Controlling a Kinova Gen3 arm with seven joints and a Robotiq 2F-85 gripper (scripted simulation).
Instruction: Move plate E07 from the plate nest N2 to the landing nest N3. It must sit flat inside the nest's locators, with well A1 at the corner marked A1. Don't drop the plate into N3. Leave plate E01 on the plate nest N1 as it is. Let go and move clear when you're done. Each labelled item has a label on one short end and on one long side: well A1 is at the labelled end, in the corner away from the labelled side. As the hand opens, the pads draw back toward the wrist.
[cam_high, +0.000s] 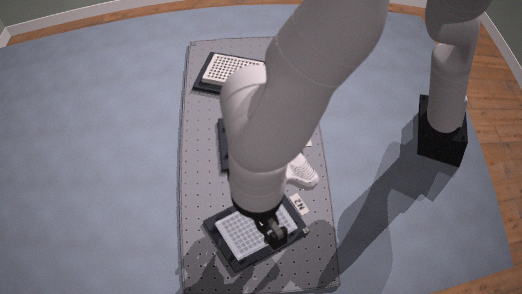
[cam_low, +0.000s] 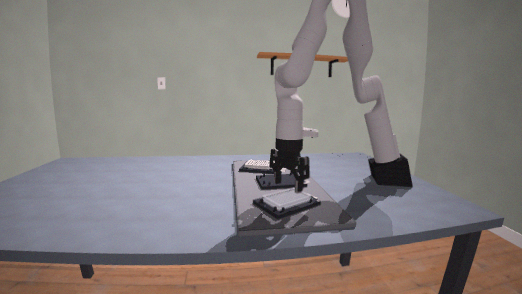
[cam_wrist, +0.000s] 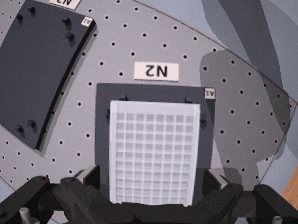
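My hand is 40 mm above the plate. From my hand the other things lie so: A1 corner tag: 150 mm to the right, 70 mm behind, 40 mm below; N2 label: 80 mm behind, 60 mm to the right, 60 mm below; plate nest N2: 50 mm below.
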